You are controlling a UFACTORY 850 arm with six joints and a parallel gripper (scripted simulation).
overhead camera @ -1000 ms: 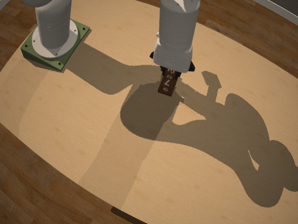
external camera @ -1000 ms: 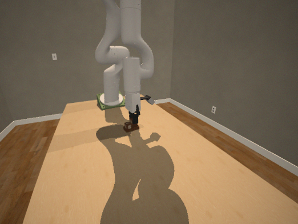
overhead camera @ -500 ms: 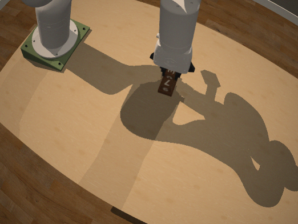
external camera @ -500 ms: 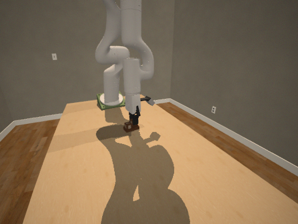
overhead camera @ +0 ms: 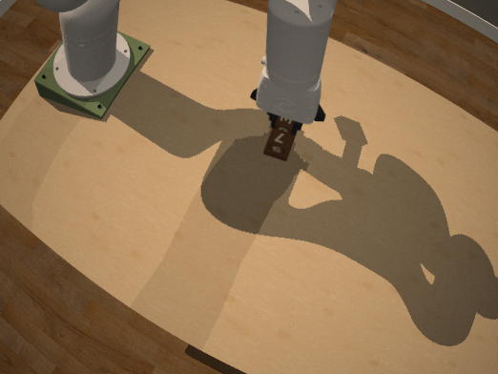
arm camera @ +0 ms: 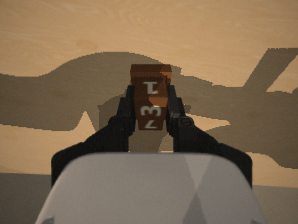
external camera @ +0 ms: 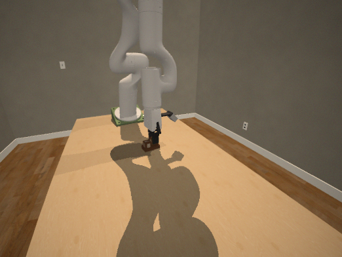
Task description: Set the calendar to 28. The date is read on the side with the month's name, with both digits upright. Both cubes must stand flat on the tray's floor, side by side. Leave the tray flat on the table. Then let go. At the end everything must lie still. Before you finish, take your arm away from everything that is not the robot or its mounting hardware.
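My hand is 4 cm above the tray and 2 cm to the left of it.
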